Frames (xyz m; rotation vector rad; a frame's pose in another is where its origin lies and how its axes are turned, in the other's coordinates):
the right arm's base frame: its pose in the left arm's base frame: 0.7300 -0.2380 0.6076 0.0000 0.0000 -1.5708
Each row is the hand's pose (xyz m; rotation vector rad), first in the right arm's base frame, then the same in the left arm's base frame.
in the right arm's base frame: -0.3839 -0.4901 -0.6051 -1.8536 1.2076 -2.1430
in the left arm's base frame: 0.2399 0.1459 0.0025 0.3633 -1.7214 1.2584
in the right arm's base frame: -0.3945 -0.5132 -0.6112 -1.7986 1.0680 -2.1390
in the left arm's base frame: 0.2168 0.1565 -0.0036 0.4255 -1.6696 1.3765
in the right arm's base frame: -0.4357 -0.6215 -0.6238 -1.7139 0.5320 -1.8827
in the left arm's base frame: 0.1085 0.1977 -0.0162 0.8201 -1.5585 1.8066
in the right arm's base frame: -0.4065 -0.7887 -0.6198 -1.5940 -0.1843 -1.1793
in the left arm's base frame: -0.0587 0.1685 -0.0122 -1.6303 1.2924 -2.2646
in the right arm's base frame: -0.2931 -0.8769 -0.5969 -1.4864 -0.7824 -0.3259
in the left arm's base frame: -0.1469 0.0551 0.0107 -1.8229 0.5656 -1.4561
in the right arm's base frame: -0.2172 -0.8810 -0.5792 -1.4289 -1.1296 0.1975
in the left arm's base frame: -0.1510 -0.0208 0.0284 -1.9016 0.2225 -0.8986
